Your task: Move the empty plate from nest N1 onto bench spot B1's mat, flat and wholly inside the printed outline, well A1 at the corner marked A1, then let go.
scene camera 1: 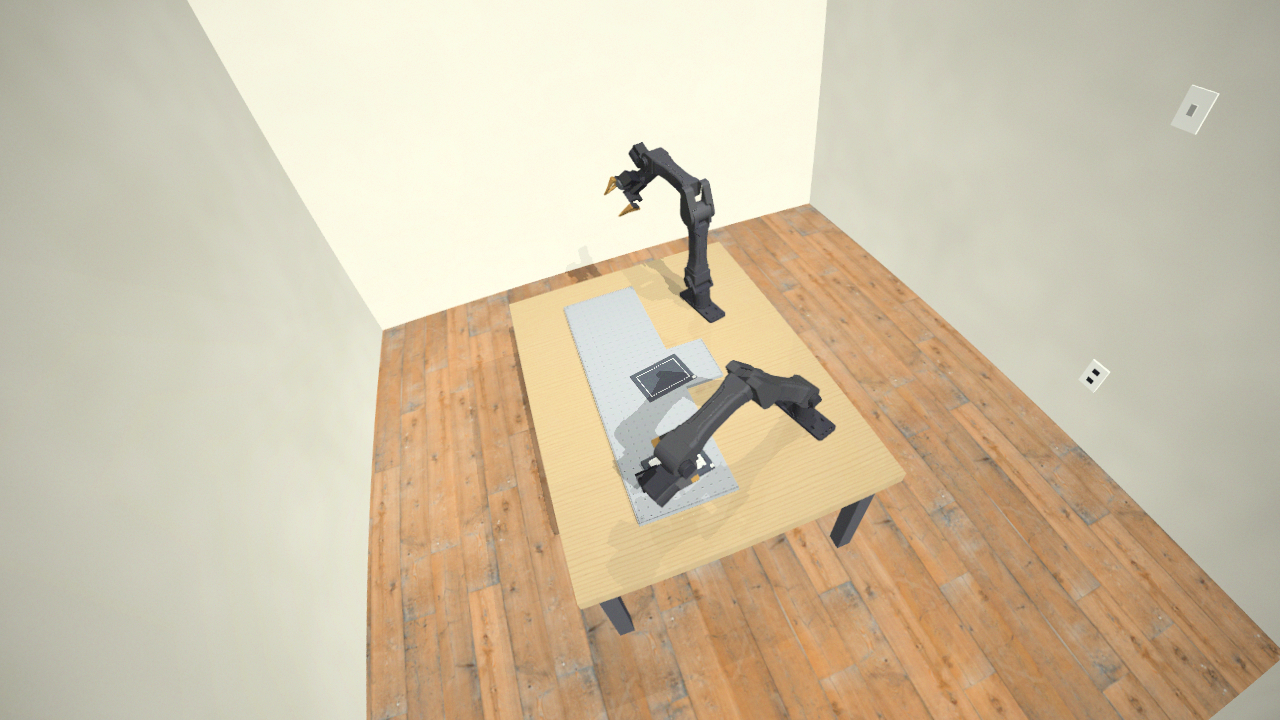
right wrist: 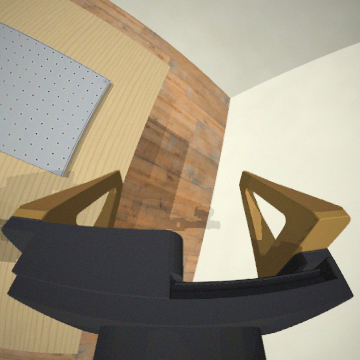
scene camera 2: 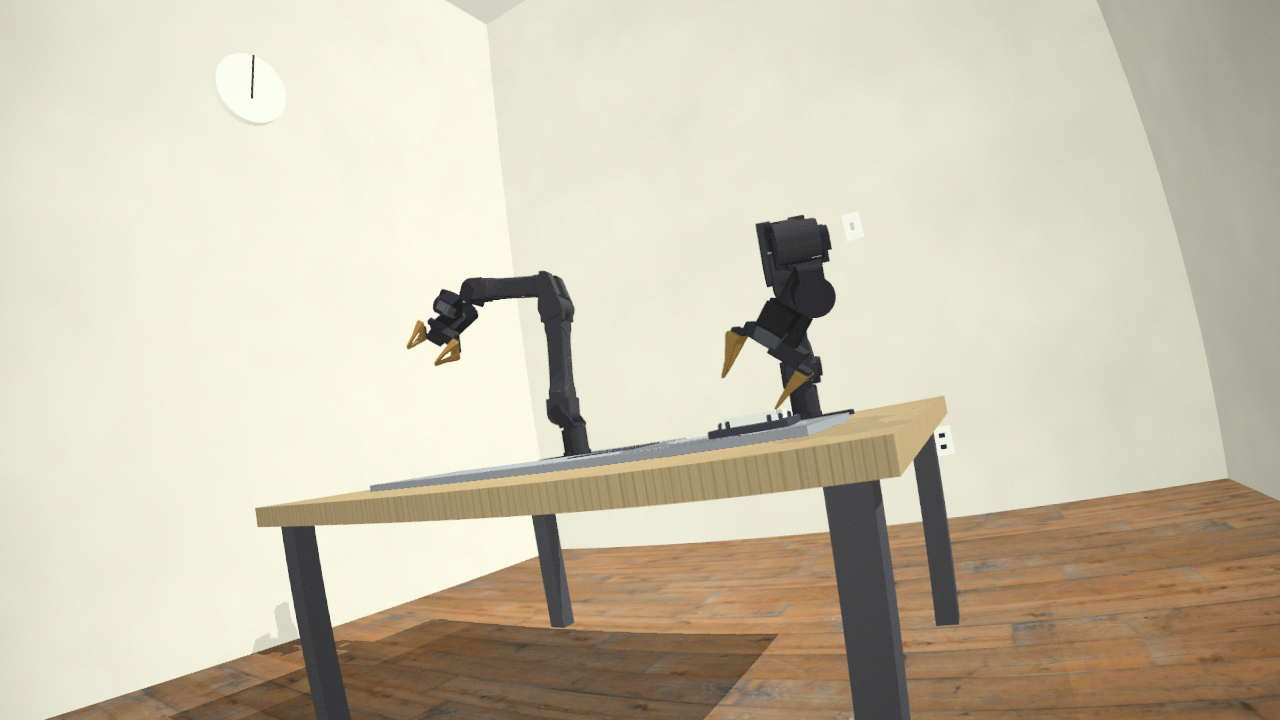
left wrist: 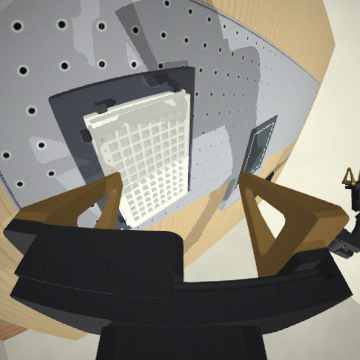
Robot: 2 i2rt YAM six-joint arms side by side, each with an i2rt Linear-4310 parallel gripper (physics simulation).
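Seen in the pictures: left gripper, between the fingertips: (scene camera 2: 749,393) (left wrist: 180,177); right gripper, between the fingertips: (scene camera 1: 611,205) (right wrist: 180,176) (scene camera 2: 420,356) (left wrist: 355,166); left arm's base, origin of its link: (scene camera 1: 802,413); right arm's base, origin of its link: (scene camera 1: 701,305).
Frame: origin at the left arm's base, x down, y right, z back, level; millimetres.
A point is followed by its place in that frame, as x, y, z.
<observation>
The white empty plate (scene camera 2: 750,419) @(-32, 89, -452) (left wrist: 150,160) @(-35, 84, -401) sits in the dark nest (scene camera 2: 756,428) @(-18, 81, -472) (left wrist: 70,110) @(-25, 43, -465), with the nest's small posts around it. My left gripper (scene camera 1: 675,460) @(-72, 88, -404) (scene camera 2: 750,392) @(-72, 88, -404) (left wrist: 180,177) @(-72, 88, -404) is open above the plate, tilted, with nothing between its fingers; in scene camera 1 its arm hides much of the plate and nest. The dark mat (scene camera 1: 662,376) @(-15, 372, -232) (left wrist: 260,145) @(-15, 381, -246) with a white printed outline lies flat on the board; its corner marking is too small to read. My right gripper (scene camera 1: 613,205) @(-315, 911, -27) (scene camera 2: 422,356) @(-315, 911, -27) (right wrist: 180,176) @(-315, 911, -27) is open and empty, high above the table's far end.
The grey perforated board (scene camera 1: 599,331) @(-13, 687, -276) (right wrist: 45,100) @(-13, 758, -210) lies on the wooden table (scene camera 1: 537,358) @(0, 732, -506) (scene camera 2: 572,488) @(12, 287, -696) under nest and mat. The left arm's shadow falls across the board between them. Both arm bases stand along the table's right side in scene camera 1.
</observation>
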